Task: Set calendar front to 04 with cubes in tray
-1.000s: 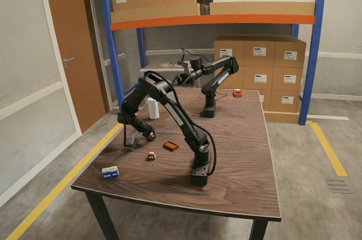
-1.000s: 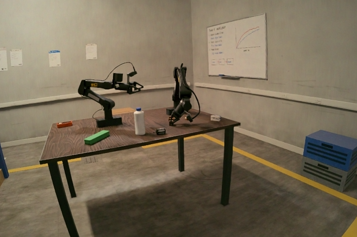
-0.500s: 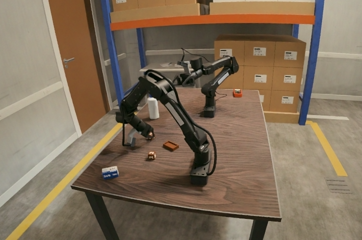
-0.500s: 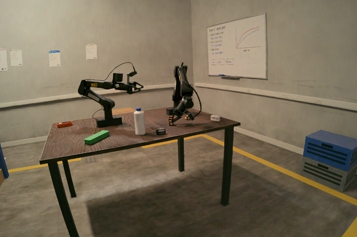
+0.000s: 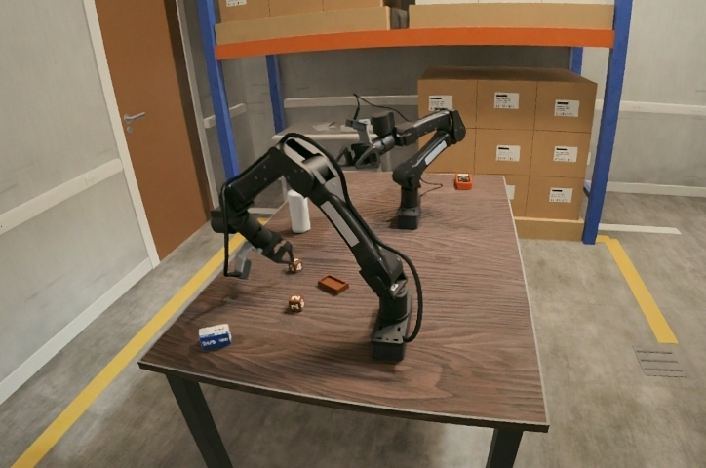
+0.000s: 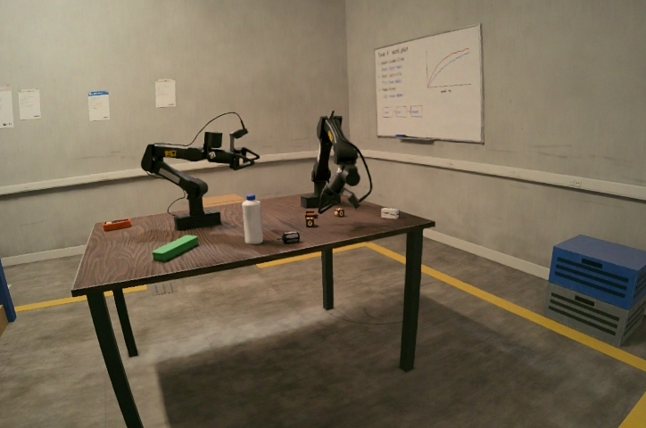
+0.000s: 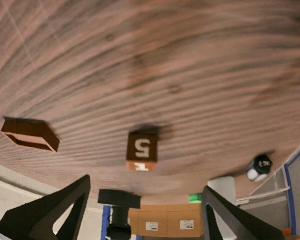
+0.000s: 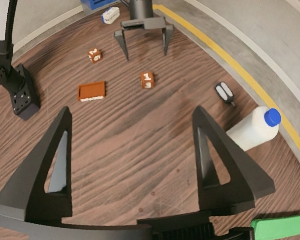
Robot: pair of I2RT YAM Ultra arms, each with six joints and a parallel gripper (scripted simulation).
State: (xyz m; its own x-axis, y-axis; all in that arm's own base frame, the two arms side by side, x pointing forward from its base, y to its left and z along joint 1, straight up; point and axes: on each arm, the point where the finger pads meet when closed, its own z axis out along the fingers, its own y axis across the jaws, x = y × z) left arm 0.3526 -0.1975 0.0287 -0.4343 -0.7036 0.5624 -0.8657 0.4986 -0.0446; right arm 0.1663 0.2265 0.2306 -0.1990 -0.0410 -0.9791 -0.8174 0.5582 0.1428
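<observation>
Right now my left hand is 16 cm past the brown calendar tray, 6 cm above it and 4 cm to the right of it. Also, from my left hand: black item (21 cm to the right, 11 cm ahead, 5 cm below).
</observation>
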